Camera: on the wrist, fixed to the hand. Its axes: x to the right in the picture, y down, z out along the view.
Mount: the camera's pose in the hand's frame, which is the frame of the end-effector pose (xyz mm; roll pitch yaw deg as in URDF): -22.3 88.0 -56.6 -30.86 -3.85 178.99
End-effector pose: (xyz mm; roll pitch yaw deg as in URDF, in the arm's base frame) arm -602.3 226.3 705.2 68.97 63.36 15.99
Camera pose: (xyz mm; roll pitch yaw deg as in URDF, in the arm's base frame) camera -582.0 319.9 752.9 -106.91 -65.48 -156.20
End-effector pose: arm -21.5 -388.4 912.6 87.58 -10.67 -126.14
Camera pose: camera 49.4 -393.5 992.5 -117.80 9.48 57.72
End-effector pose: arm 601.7 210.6 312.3 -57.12 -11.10 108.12
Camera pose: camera 602.0 208.9 205.3 25.53 9.83 -75.72
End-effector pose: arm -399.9 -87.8 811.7 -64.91 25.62 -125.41
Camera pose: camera -373.6 -26.8 727.8 35.93 -26.27 50.22
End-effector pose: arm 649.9 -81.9 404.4 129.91 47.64 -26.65
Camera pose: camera 699.2 -121.2 490.8 -164.57 -45.82 158.52
